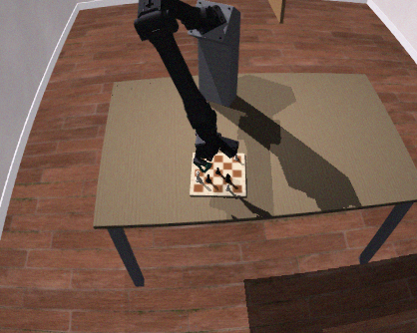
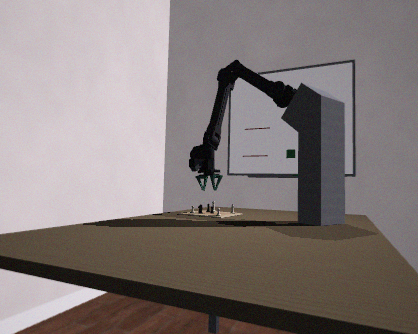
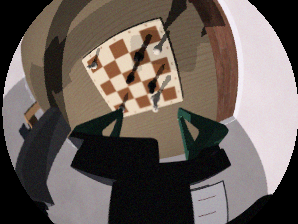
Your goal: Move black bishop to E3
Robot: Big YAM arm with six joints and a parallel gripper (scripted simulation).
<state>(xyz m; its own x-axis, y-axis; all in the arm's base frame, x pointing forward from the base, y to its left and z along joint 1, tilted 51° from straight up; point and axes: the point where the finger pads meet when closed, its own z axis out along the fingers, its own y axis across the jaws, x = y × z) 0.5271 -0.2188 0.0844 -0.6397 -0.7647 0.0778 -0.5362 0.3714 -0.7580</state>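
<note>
My gripper is now 90 mm above the black bishop. Also, from my hand: chessboard 120 mm below, 50 mm to the left, 10 mm behind.
</note>
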